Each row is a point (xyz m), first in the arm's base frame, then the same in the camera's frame.
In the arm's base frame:
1: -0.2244 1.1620 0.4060
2: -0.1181 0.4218 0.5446
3: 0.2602 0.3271 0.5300
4: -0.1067 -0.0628 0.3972
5: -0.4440 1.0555 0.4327
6: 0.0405 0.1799 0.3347
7: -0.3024 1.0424 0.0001
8: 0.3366 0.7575 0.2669
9: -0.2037 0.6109 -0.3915
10: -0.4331 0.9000 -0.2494
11: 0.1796 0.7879 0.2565
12: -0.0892 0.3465 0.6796
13: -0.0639 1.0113 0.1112
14: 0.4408 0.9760 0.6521
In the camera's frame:
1: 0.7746 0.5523 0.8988
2: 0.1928 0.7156 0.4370
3: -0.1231 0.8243 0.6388
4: -0.2027 0.5783 0.1516
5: 0.8433 0.5060 0.6677
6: -0.1326 0.5678 0.4335
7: 0.6483 0.1427 0.8611
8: 0.0867 0.6016 1.0472
9: 0.1826 -0.1970 0.7311
10: 0.5733 -0.1361 0.7338
11: 0.2076 0.5409 0.9613
12: 0.1483 0.8524 0.3735
13: 0.4965 0.3251 0.9788
14: 0.2642 1.0005 1.1751

